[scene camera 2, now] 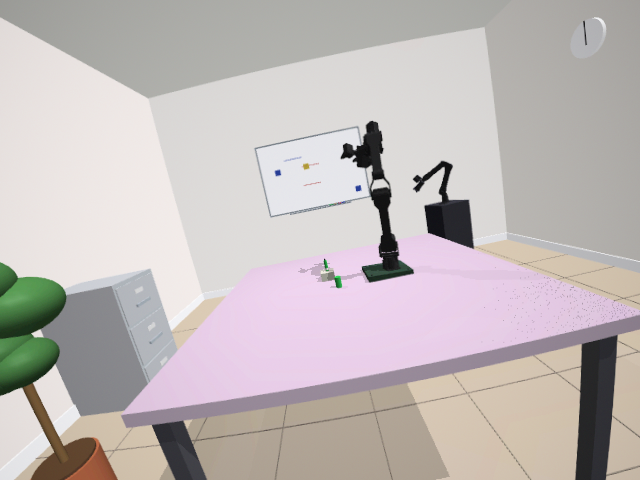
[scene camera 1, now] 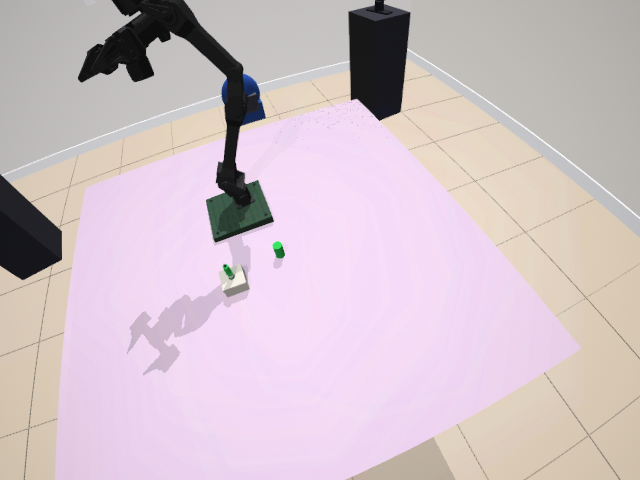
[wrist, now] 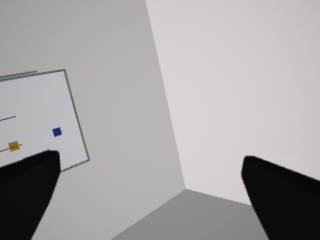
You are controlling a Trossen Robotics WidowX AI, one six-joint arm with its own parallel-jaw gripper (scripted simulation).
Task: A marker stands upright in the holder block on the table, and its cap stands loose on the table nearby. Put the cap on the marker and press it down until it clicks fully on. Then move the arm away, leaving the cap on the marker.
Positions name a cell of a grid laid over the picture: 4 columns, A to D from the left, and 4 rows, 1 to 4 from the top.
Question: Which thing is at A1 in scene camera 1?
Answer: My gripper.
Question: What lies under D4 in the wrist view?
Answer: My gripper.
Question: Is my gripper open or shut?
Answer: Open.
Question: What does my gripper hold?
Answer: Nothing.
